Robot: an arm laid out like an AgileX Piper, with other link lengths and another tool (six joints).
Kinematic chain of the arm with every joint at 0, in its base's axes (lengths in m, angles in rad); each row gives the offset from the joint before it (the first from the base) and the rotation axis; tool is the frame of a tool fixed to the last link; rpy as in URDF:
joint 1: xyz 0 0 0.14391 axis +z
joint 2: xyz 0 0 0 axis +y
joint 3: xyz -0.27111 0 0.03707 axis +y
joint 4: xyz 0.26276 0 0.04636 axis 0.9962 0 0.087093
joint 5: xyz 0 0 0 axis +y
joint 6: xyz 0.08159 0 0.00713 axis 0.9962 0 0.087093
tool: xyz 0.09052 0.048 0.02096 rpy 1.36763 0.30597 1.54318
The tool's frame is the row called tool.
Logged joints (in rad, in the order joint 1, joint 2, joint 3, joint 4, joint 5, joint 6), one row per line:
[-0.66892, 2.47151, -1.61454, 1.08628, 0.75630, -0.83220]
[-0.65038, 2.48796, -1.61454, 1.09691, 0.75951, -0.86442]
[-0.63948, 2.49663, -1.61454, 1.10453, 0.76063, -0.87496]
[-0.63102, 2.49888, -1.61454, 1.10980, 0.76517, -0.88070]
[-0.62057, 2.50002, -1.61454, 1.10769, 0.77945, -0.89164]
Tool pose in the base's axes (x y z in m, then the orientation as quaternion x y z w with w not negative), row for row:
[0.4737, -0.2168, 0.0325, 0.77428, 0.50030, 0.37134, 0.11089]
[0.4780, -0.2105, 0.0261, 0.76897, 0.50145, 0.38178, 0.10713]
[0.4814, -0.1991, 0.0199, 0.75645, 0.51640, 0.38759, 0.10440]
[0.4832, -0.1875, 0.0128, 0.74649, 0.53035, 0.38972, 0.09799]
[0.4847, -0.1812, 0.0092, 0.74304, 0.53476, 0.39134, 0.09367]
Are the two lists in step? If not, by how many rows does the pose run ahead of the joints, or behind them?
The pose runs 2 rows behind the joints: the pose in row i belongs to the joints in row i - 2.
